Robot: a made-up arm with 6 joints.
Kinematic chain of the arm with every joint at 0, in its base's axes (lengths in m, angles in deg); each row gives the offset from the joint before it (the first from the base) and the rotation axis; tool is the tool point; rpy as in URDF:
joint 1: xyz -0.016 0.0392 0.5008 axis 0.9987 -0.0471 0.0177
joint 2: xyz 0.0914 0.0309 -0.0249 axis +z
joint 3: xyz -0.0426 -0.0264 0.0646 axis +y
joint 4: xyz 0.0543 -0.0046 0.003 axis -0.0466 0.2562 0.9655
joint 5: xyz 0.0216 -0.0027 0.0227 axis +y
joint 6: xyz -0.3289 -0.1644 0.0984 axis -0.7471 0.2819 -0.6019
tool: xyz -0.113 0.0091 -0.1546 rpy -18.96 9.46 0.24
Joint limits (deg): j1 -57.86..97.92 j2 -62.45..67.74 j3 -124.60..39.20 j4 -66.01..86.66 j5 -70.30..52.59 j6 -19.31..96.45
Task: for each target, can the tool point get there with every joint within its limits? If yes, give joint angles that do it. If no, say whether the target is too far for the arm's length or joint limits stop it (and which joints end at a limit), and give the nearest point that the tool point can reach.
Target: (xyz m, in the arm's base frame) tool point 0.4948 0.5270 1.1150
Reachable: no: too far | nearest point 0.3434 0.3703 0.9187 | short by 0.293 m
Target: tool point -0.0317 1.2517 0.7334
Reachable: no: too far | nearest point 0.0093 0.5960 0.6085 | short by 0.669 m
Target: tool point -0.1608 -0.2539 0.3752
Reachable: yes | joints -22.48 7.57 -37.14 5.18 -8.05 -3.08
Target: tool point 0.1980 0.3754 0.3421
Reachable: yes | joints 66.68 26.14 -95.36 -14.34 -6.84 56.04
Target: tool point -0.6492 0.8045 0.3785
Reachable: no: too far | nearest point -0.3556 0.5095 0.4262 | short by 0.419 m
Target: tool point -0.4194 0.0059 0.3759
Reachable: yes | joints 64.12 -47.87 25.71 46.39 -28.59 76.94
